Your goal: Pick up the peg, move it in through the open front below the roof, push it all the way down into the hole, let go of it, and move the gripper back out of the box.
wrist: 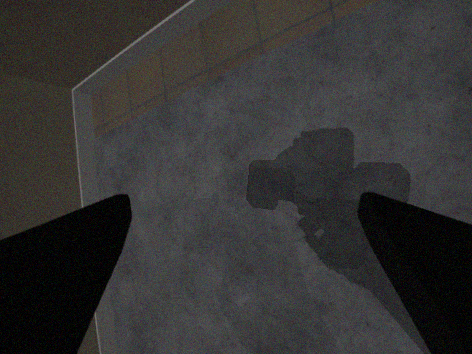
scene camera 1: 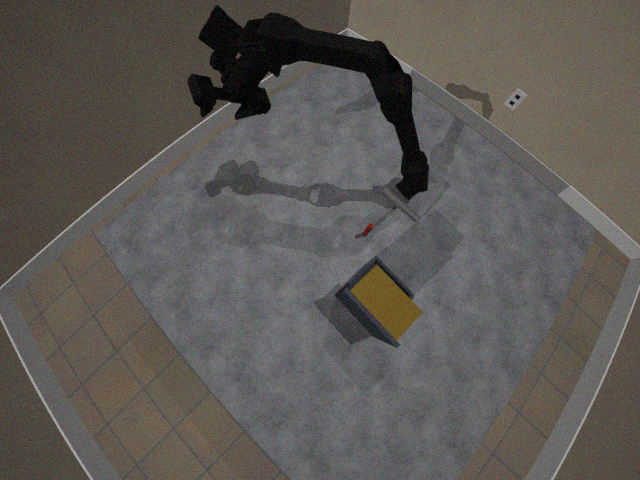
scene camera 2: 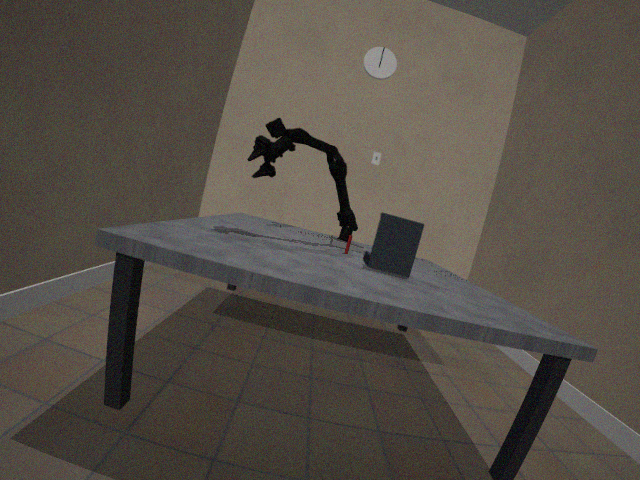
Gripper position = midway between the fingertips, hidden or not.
Observation:
The gripper (scene camera 1: 219, 116) is open and holds nothing. Further things: a box (scene camera 1: 359, 311).
The gripper is seen too in the wrist view (wrist: 246, 204) and in scene camera 2 (scene camera 2: 250, 169). The box shows as well in scene camera 2 (scene camera 2: 397, 239).

